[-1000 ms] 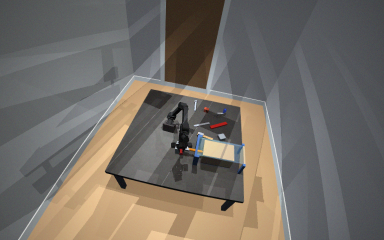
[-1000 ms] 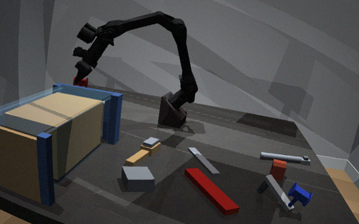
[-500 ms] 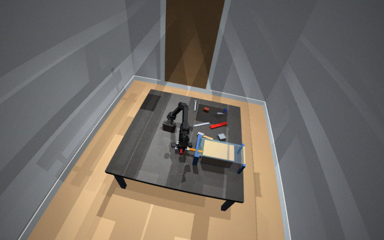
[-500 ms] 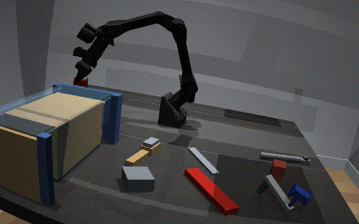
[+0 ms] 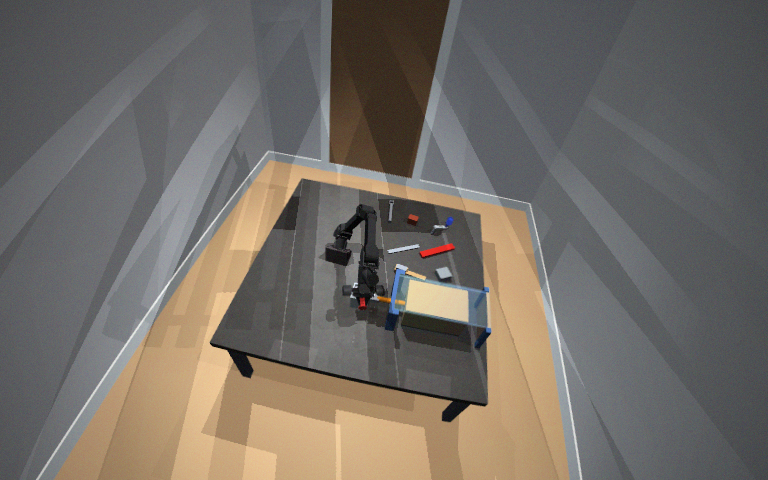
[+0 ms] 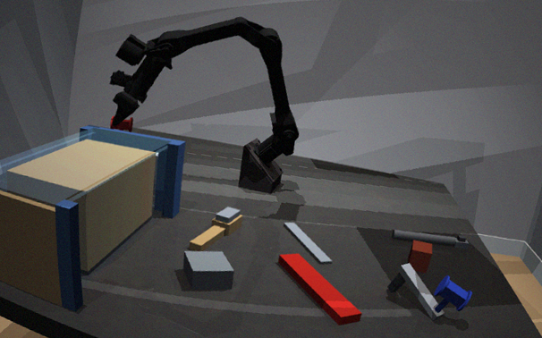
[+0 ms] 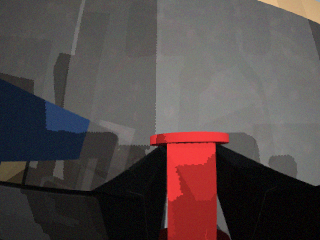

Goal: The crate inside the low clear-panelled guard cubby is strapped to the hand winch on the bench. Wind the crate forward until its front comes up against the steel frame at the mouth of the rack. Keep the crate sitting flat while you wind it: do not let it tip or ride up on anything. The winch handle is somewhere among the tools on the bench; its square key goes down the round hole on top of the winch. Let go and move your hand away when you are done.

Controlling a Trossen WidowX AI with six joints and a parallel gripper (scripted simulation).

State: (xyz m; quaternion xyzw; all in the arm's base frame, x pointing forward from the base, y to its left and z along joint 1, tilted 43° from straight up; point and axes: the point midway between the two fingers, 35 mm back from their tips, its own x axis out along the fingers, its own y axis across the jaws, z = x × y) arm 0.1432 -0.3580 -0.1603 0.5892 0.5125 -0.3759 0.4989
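My gripper tip is 20 mm to the right of the red spool-shaped grip and 10 mm above it. From my gripper tip the other things lie so: grey winch: 110 mm to the left, 110 mm below, 30 mm behind; then clear-panelled cubby: 390 mm ahead, 70 mm to the left, 30 mm below; then wooden-handled tool: 330 mm to the left, 240 mm ahead, 130 mm below.
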